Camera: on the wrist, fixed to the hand. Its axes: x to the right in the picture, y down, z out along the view.
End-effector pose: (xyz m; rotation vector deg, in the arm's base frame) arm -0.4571 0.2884 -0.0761 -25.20 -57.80 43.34
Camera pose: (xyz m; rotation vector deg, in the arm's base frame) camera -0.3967 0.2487 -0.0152 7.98 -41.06 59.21
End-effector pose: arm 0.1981 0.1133 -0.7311 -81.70 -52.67 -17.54
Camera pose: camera 0.1627 0.0847 -0.6482 -46.80 -52.87 0.79
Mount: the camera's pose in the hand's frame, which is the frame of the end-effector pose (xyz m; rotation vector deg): 0.0257 -0.0879 -0.0235 37.81 -0.82 -0.28
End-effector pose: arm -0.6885 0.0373 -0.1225 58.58 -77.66 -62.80
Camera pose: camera -0.6669 -0.0078 -0.2027 85.09 -101.83 -37.66
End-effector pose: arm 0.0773 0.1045 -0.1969 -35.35 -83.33 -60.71
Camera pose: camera 0.0087 0.0394 -0.1968 -8.31 -97.18 -29.77
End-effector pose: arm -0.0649 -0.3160 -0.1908 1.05 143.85 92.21
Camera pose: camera -0.0869 -0.3718 -0.2639 5.71 165.78 40.56
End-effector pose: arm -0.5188 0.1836 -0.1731 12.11 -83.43 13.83
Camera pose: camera -0.4685 0.1071 -0.1496 42.97 -77.29 40.99
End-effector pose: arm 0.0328 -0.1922 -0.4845 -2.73 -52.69 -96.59
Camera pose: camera -0.0400 -0.2237 -0.5360 22.07 -82.69 -75.38
